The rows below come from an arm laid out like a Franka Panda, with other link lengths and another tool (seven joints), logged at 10 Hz.
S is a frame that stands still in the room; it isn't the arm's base.
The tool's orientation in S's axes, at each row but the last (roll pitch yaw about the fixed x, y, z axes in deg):
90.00, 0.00, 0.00
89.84, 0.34, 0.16
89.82, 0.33, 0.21
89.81, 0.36, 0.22
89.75, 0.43, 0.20
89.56, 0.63, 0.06
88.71, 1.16, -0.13
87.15, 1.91, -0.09
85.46, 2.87, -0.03
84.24, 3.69, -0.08
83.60, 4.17, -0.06
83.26, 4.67, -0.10
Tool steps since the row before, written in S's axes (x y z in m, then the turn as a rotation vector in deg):
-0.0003, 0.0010, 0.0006, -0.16, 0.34, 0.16
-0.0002, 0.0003, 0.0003, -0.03, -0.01, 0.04
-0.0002, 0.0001, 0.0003, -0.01, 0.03, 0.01
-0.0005, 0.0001, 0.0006, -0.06, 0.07, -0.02
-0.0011, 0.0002, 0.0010, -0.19, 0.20, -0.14
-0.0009, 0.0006, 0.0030, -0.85, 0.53, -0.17
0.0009, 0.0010, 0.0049, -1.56, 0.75, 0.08
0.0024, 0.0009, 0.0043, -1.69, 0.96, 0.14
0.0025, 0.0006, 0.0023, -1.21, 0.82, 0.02
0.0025, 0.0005, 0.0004, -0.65, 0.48, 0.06
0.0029, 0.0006, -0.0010, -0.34, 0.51, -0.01
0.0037, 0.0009, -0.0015, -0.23, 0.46, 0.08
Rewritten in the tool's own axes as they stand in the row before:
-0.0003, 0.0006, -0.0010, -0.16, 0.16, -0.34
-0.0002, 0.0003, -0.0003, -0.03, 0.04, 0.01
-0.0002, 0.0003, -0.0001, -0.01, 0.01, -0.03
-0.0005, 0.0006, -0.0001, -0.06, -0.02, -0.07
-0.0011, 0.0010, -0.0002, -0.19, -0.14, -0.20
-0.0009, 0.0030, -0.0006, -0.85, -0.18, -0.53
0.0008, 0.0049, -0.0009, -1.56, 0.07, -0.75
0.0023, 0.0044, -0.0007, -1.70, 0.13, -0.95
0.0024, 0.0025, -0.0004, -1.21, 0.02, -0.82
0.0025, 0.0006, -0.0004, -0.65, 0.07, -0.47
0.0030, -0.0007, -0.0007, -0.34, 0.02, -0.51
0.0038, -0.0011, -0.0010, -0.24, 0.11, -0.45

